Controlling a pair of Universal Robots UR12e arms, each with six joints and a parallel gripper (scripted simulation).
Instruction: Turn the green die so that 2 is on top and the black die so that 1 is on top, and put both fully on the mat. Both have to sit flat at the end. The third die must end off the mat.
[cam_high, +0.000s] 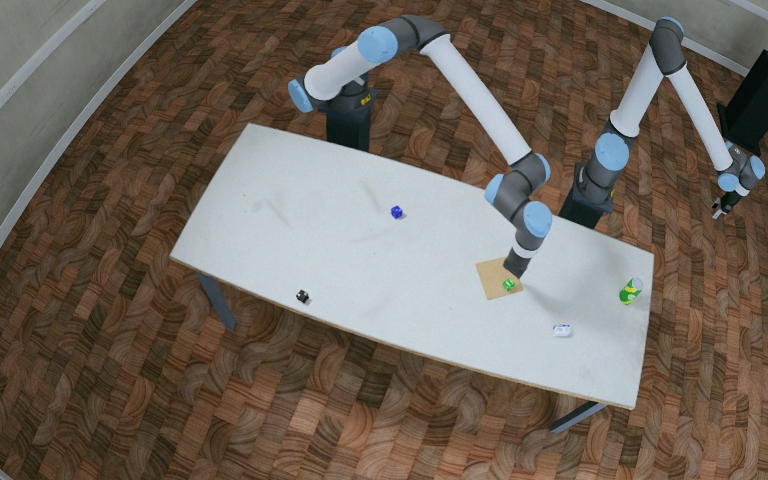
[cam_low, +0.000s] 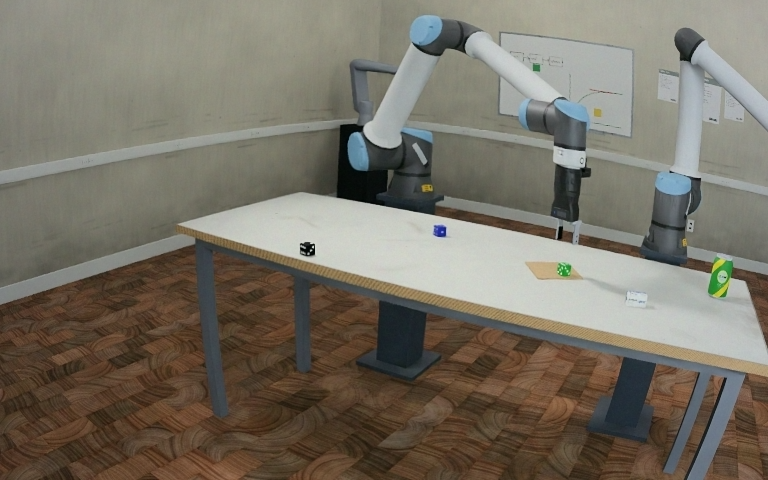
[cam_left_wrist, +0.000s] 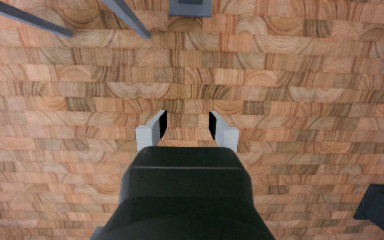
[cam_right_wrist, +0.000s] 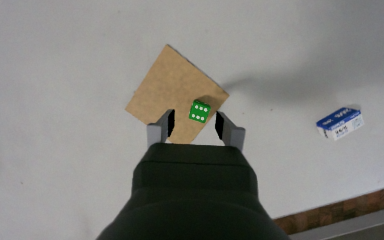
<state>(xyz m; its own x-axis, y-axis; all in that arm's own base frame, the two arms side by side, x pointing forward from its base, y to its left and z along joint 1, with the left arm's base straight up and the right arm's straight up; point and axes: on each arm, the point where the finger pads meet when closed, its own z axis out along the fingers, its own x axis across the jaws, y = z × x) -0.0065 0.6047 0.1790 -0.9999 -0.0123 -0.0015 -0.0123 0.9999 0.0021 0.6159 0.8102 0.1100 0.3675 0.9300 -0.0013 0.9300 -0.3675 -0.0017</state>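
Right now my right hand is 1 cm short of the green die, 1 cm to the right of it and 9 cm above it. Also, from my right hand: small white box (11 cm ahead, 25 cm to the left, 10 cm below); tan mat (2 cm behind, 3 cm to the right, 11 cm below); blue die (12 cm behind, 44 cm to the right, 10 cm below).
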